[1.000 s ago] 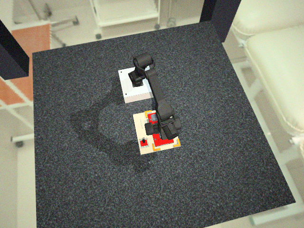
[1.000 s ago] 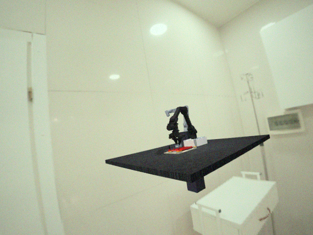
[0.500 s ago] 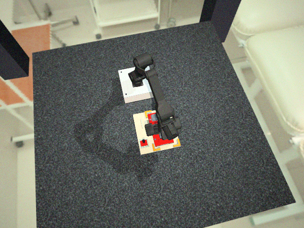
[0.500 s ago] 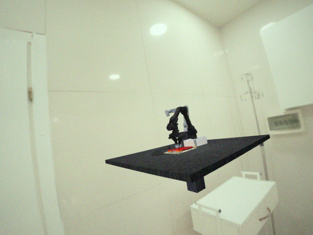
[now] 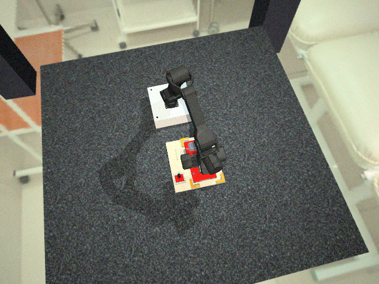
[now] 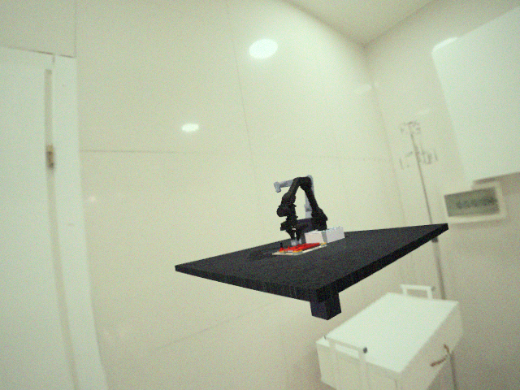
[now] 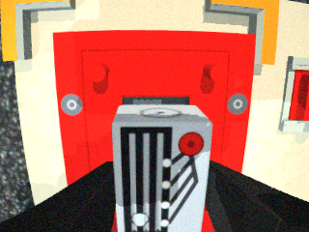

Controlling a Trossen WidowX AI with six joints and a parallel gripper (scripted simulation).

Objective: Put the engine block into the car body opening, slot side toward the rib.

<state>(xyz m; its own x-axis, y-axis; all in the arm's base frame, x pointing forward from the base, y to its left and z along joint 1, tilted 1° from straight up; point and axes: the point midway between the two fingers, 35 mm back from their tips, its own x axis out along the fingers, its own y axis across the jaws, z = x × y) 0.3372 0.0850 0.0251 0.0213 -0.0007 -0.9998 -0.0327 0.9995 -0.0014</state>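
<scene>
The engine block lies 10 mm below my gripper tip.
</scene>
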